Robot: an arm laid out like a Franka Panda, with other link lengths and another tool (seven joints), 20 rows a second.
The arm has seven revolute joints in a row. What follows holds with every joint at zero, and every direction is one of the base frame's.
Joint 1 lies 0.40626 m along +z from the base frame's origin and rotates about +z.
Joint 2 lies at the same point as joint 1 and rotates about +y.
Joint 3 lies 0.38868 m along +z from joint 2 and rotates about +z.
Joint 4 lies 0.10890 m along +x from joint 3 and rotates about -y.
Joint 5 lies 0.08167 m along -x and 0.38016 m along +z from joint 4 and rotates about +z.
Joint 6 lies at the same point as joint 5 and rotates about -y.
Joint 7 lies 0.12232 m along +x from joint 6 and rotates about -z.
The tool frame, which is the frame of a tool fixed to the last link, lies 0.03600 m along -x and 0.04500 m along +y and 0.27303 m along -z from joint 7; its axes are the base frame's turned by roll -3.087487, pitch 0.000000 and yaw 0.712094 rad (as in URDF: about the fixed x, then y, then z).
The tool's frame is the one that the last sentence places.
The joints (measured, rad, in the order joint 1, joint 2, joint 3, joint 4, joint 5, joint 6, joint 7), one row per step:
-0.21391, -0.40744, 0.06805, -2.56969, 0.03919, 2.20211, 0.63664
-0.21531, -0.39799, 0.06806, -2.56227, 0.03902, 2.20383, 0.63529
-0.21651, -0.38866, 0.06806, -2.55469, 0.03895, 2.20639, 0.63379
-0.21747, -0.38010, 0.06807, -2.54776, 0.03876, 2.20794, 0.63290
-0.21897, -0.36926, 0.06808, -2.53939, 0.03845, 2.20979, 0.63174
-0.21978, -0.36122, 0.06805, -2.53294, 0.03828, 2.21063, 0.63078
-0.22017, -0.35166, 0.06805, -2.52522, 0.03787, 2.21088, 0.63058
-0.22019, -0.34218, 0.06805, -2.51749, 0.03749, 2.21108, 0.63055
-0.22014, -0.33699, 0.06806, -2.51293, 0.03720, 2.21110, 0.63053
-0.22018, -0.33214, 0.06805, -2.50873, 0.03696, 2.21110, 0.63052
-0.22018, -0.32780, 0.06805, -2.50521, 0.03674, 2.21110, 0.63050
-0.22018, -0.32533, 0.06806, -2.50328, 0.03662, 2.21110, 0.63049
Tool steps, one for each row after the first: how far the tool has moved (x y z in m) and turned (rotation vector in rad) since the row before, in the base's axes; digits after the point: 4 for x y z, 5 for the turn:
0.0033, -0.0011, -0.0003, 0.00040, 0.00023, 0.00024
0.0036, -0.0010, 0.0000, 0.00028, -0.00089, 0.00052
0.0031, -0.0009, -0.0002, 0.00032, 0.00002, 0.00021
0.0037, -0.0012, -0.0005, 0.00043, 0.00054, 0.00004
0.0027, -0.0008, -0.0003, 0.00044, 0.00067, 0.00037
0.0031, -0.0006, -0.0005, 0.00050, 0.00152, 0.00022
0.0031, -0.0005, -0.0005, 0.00052, 0.00147, 0.00040
0.0018, -0.0002, -0.0002, 0.00018, 0.00058, 0.00035
0.0016, -0.0003, -0.0002, 0.00022, 0.00062, 0.00019
0.0014, -0.0002, -0.0003, 0.00022, 0.00079, 0.00022
0.0008, -0.0001, -0.0002, 0.00014, 0.00052, 0.00013

